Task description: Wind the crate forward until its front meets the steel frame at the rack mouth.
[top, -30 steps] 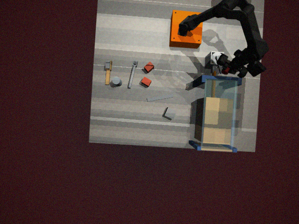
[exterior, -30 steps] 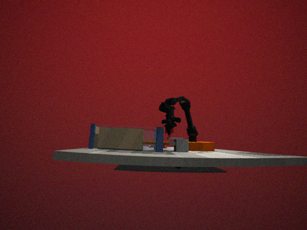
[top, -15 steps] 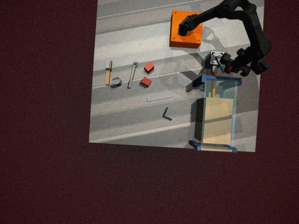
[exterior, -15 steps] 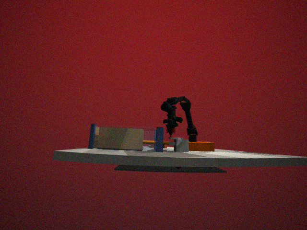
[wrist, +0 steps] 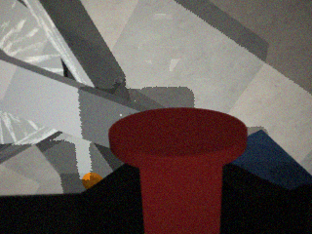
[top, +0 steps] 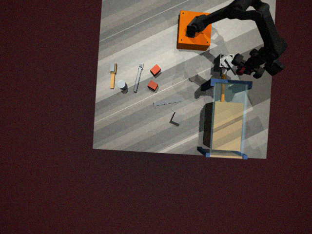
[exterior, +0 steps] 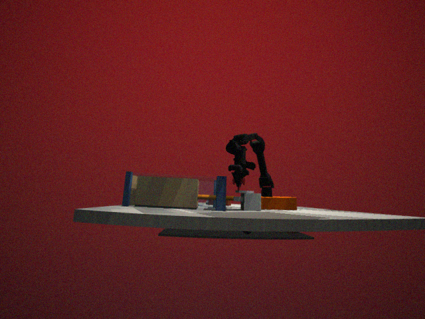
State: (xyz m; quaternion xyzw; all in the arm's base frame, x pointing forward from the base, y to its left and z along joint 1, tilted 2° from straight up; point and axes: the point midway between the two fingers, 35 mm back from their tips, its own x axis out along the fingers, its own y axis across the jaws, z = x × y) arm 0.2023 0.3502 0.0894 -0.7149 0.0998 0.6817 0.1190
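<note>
The grey crank handle is 3 cm to the right of my gripper tip, 3 cm behind it and 1 cm below it. The rest, counted from my gripper tip: winch (9 cm to the right, 8 cm below, 8 cm behind); then red knob (2 cm above); then blue frame (9 cm ahead, 5 cm to the right, 1 cm below).
</note>
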